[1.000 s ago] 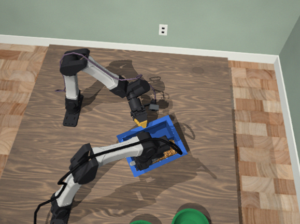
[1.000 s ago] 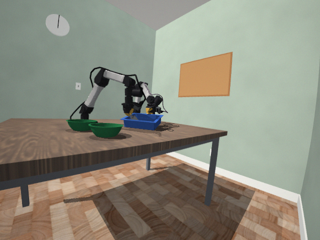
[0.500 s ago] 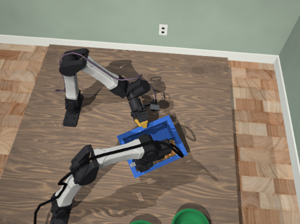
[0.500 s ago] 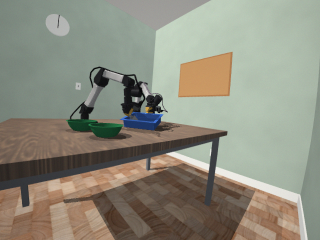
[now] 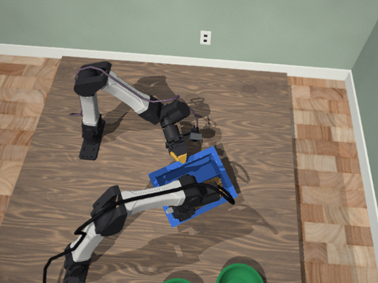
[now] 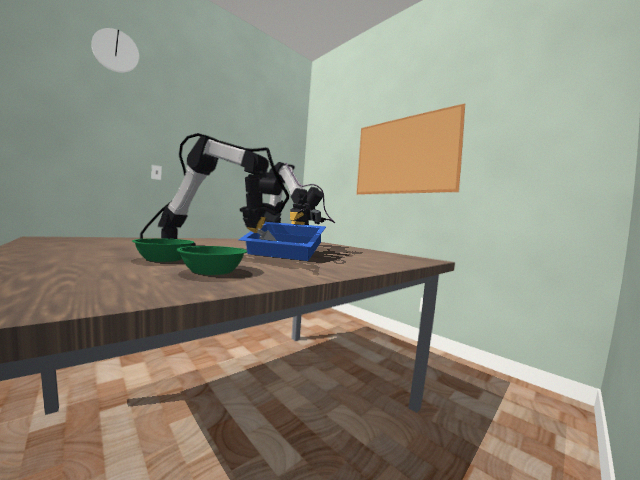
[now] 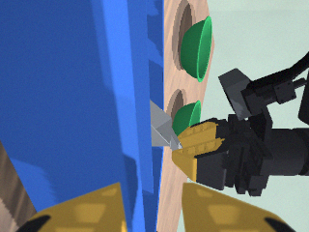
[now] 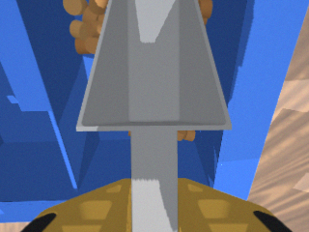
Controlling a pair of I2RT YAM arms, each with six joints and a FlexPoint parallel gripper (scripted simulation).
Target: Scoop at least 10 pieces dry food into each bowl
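Now: right hand 3 cm short of the grey scoop, 2 cm to the right of it and 3 cm above it. Round my right hand: blue box 6 cm ahead, 9 cm to the left, 2 cm below.
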